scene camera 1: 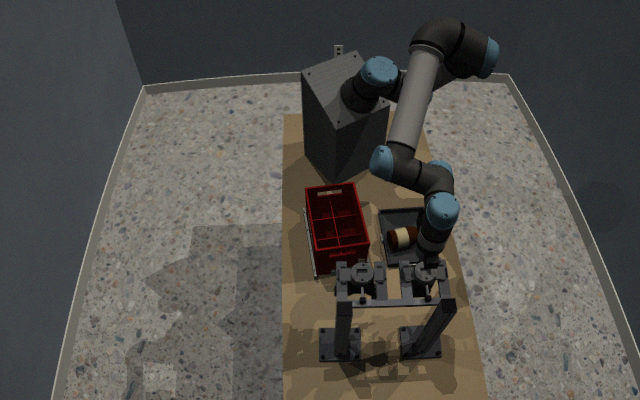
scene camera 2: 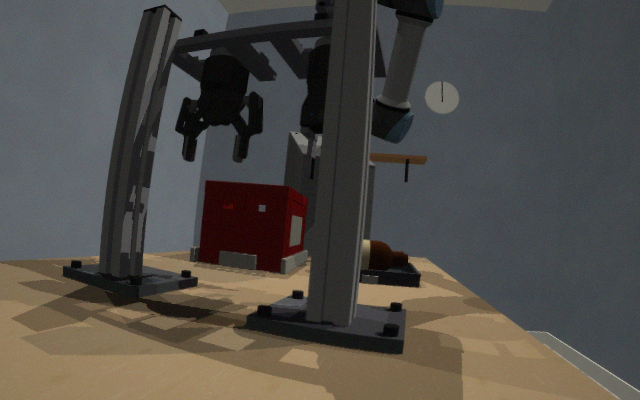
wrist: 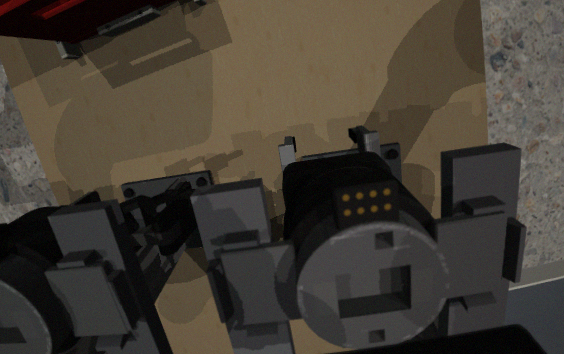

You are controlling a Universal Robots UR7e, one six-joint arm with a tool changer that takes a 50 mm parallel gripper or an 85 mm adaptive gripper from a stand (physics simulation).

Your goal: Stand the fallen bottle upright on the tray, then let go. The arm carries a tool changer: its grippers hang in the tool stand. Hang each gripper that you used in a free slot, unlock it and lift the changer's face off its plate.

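Places are measured from the arm's base along level axes (x down, y left, z ahead), in millimetres.
Pixels of known places: arm's base, link origin: (scene camera 1: 358, 95).
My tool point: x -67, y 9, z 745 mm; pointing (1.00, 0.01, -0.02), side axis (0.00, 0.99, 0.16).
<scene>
For each thing: its top centre in the pictures, then the offset to it from my tool point.
- brown bottle with a cream label, top centre: (scene camera 2: 374, 240) (scene camera 1: 410, 230) dy +103, dx +361, dz -292 mm
- dark tray, top centre: (scene camera 2: 372, 263) (scene camera 1: 407, 233) dy +106, dx +414, dz -312 mm
- red divided crate, top centre: (scene camera 2: 263, 190) (scene camera 1: 336, 214) dy -172, dx +265, dz -349 mm
The brown bottle with a cream label (scene camera 1: 402, 238) (scene camera 2: 381, 255) lies on its side in the dark tray (scene camera 1: 400, 216) (scene camera 2: 400, 279); the wrist partly hides its neck in scene camera 1. The arm's bare changer (scene camera 1: 431, 254) is above the right slot of the tool stand (scene camera 1: 395, 303) (scene camera 2: 345, 150) (wrist: 480, 180), with no gripper on it. The parallel gripper (scene camera 2: 312, 170) (wrist: 324, 143) hangs in that slot; its fingers stand apart, empty, in the wrist view, and its round plate is exposed. The adaptive gripper (scene camera 2: 213, 157) hangs open in the other slot.
A red divided crate (scene camera 1: 345, 258) (scene camera 2: 242, 227) (wrist: 25, 22) stands left of the tray in scene camera 1. The robot pedestal (scene camera 1: 325, 135) rises behind it. The stand's two posts rise from bolted base plates near the tray. The table's right edge is close to the tray.
</scene>
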